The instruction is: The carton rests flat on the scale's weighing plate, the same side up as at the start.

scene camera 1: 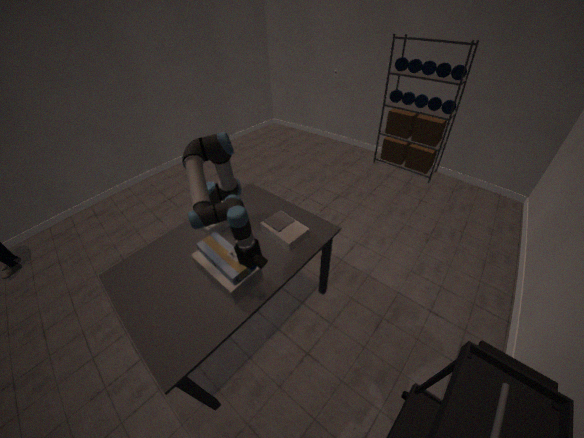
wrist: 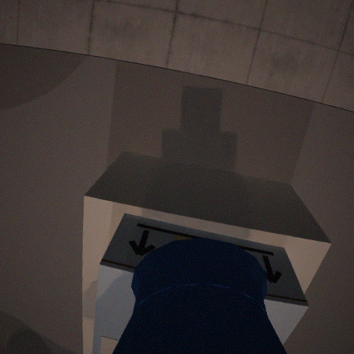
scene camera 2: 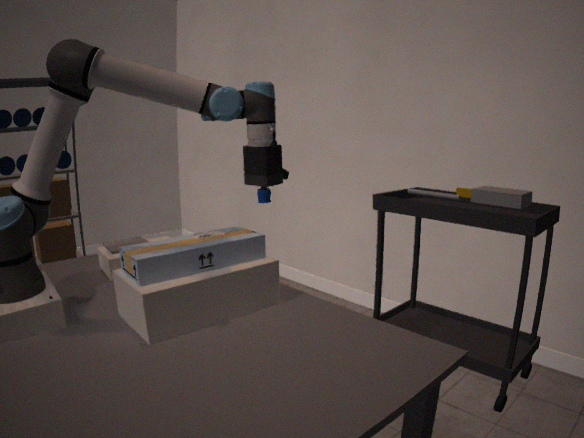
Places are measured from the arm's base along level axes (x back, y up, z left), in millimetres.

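Pixels of known places: hand, tool point: (scene camera 1: pixel 253 266) (scene camera 2: pixel 264 201); arm's base, link origin: (scene camera 2: pixel 17 291).
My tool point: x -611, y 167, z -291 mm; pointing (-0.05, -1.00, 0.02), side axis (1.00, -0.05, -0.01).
Note:
For each thing: its top centre in the pictures, then the offset to it from my tool point. Level surfaces: height alone.
- carton, top centre: (scene camera 2: pixel 192 240) (scene camera 1: pixel 223 252) dx +230, dy -65, dz +18 mm
- beige block, top centre: (scene camera 2: pixel 194 265) (scene camera 1: pixel 224 260) dx +234, dy -124, dz +11 mm
- scale, top centre: (scene camera 2: pixel 139 241) (scene camera 1: pixel 284 223) dx +149, dy -154, dz +444 mm
- dark table, surface height: dy -240 mm
The carton (scene camera 1: pixel 216 248) (scene camera 2: pixel 175 267) (wrist: pixel 117 295) is long, blue-grey, with tan tape along its top and two arrows pointing up on its side in the second scene view. It lies flat on a beige block (scene camera 2: pixel 215 305) (wrist: pixel 200 195). The scale (scene camera 1: pixel 296 232) (scene camera 2: pixel 107 261) is a low beige box with a grey weighing plate (scene camera 1: pixel 278 221) (scene camera 2: pixel 127 243); no carton is on the plate. My gripper, a blue suction cup (scene camera 2: pixel 264 201) (wrist: pixel 200 255), hangs above the carton's end, apart from it, holding nothing. It hides part of the carton in the wrist view.
The block and scale stand on a dark table (scene camera 1: pixel 150 300) (scene camera 2: pixel 300 370). The arm's base stands on it too. A black cart (scene camera 2: pixel 500 220) with a grey box (scene camera 2: pixel 501 196) stands beyond the table. A shelf rack (scene camera 1: pixel 425 75) stands at the back wall.

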